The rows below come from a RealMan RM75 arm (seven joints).
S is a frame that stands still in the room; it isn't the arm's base.
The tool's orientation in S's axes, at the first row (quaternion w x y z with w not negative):
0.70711 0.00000 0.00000 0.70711
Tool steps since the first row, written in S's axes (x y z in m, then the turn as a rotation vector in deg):
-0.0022 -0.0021 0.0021 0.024 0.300 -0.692
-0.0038 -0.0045 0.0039 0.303 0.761 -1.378
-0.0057 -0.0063 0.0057 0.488 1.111 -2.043
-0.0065 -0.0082 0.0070 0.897 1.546 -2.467
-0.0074 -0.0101 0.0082 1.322 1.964 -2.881
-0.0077 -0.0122 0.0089 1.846 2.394 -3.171
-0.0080 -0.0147 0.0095 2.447 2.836 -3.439
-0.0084 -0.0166 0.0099 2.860 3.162 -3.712
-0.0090 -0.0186 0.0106 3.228 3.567 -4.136
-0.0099 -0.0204 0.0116 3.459 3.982 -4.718
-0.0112 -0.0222 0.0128 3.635 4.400 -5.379
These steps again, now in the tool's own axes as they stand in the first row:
-0.0021 0.0022 0.0021 0.300 -0.024 -0.692
-0.0045 0.0038 0.0039 0.761 -0.303 -1.378
-0.0063 0.0057 0.0057 1.111 -0.488 -2.043
-0.0082 0.0065 0.0070 1.546 -0.897 -2.467
-0.0101 0.0074 0.0082 1.964 -1.322 -2.881
-0.0122 0.0077 0.0089 2.394 -1.846 -3.171
-0.0147 0.0080 0.0095 2.836 -2.447 -3.439
-0.0166 0.0084 0.0099 3.162 -2.860 -3.712
-0.0186 0.0090 0.0106 3.567 -3.228 -4.136
-0.0204 0.0099 0.0116 3.982 -3.459 -4.718
-0.0222 0.0112 0.0128 4.400 -3.635 -5.379

